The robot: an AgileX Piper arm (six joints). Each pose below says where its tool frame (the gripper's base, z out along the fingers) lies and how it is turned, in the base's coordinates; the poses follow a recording.
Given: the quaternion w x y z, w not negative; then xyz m.
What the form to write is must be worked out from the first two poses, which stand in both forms.
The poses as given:
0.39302, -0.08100, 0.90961, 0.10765, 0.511, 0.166, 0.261
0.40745, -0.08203, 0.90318, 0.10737, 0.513, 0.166, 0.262
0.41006, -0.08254, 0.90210, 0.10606, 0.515, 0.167, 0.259
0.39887, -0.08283, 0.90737, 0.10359, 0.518, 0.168, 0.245
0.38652, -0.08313, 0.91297, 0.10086, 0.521, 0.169, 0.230
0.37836, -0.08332, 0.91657, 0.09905, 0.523, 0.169, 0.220
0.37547, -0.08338, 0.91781, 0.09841, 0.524, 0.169, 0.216
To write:
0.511, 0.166, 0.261, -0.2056, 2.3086, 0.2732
0.513, 0.166, 0.262, -0.2068, 2.2769, 0.2707
0.515, 0.167, 0.259, -0.2078, 2.2715, 0.2671
0.518, 0.168, 0.245, -0.2096, 2.2966, 0.2622
0.521, 0.169, 0.230, -0.2116, 2.3242, 0.2568
0.523, 0.169, 0.220, -0.2129, 2.3423, 0.2531
0.524, 0.169, 0.216, -0.2134, 2.3487, 0.2518

